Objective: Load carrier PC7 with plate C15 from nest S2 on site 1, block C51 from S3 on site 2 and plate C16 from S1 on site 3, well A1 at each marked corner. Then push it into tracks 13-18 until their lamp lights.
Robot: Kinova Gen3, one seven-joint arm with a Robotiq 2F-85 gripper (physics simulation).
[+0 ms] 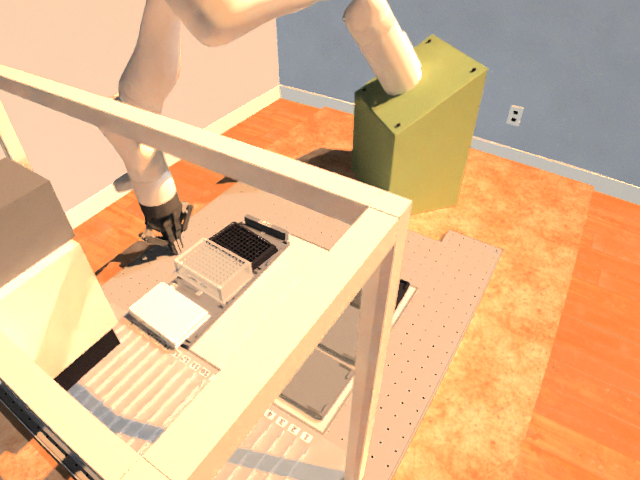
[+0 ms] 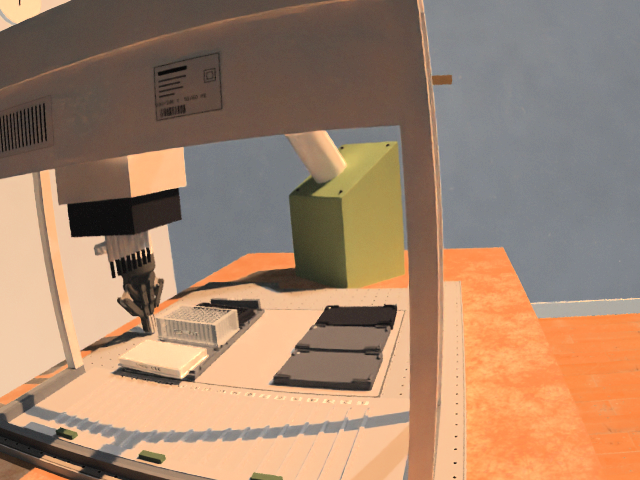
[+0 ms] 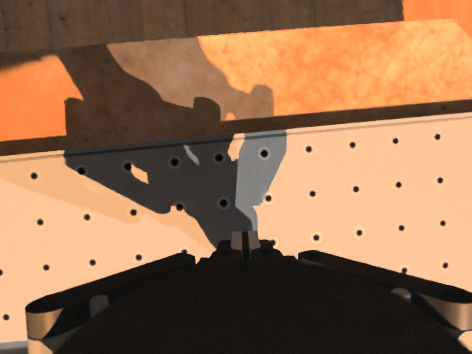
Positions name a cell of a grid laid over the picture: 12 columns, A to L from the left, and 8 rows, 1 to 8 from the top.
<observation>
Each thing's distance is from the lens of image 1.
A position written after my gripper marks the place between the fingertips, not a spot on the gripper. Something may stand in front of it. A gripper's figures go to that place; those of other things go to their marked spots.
my gripper (image 1: D5): 98 cm
carrier PC7 (image 1: F4): 96 cm
black plate (image 1: E4): 94 cm
clear deep-well block (image 1: E5): 85 cm
The marked spots on the carrier PC7 and the clear deep-well block are 18 cm apart.
</observation>
